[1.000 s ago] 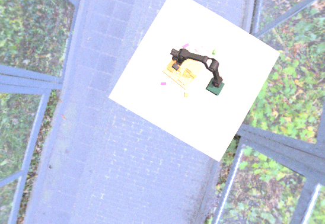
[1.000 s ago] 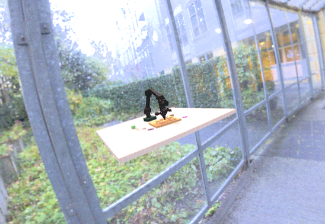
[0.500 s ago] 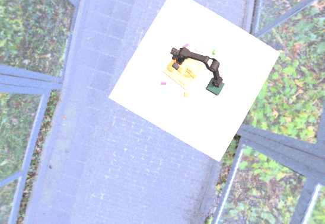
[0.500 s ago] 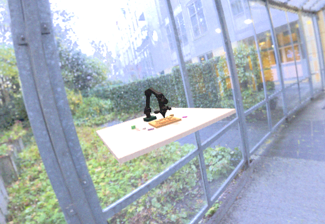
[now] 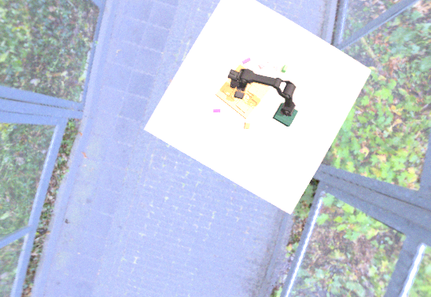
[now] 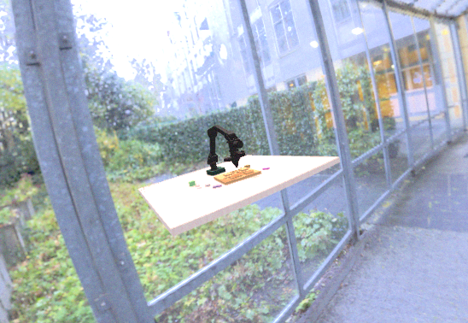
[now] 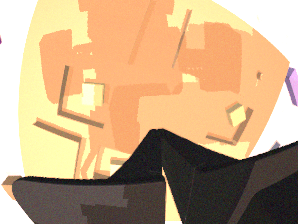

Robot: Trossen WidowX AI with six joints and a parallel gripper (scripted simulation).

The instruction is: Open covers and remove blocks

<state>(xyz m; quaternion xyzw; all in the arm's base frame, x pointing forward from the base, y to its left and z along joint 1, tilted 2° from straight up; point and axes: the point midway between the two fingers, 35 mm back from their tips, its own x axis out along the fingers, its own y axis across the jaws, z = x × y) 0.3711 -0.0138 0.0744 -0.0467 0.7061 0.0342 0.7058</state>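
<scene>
The puzzle board lies 50 mm below my gripper tip, 10 mm to the left of it and 10 mm behind it. Also, from my gripper tip: lilac block 230 mm to the right, 70 mm below, 40 mm ahead; green block 290 mm to the right, 250 mm behind, 50 mm below; pink block 210 mm to the left, 100 mm ahead, 70 mm below.
</scene>
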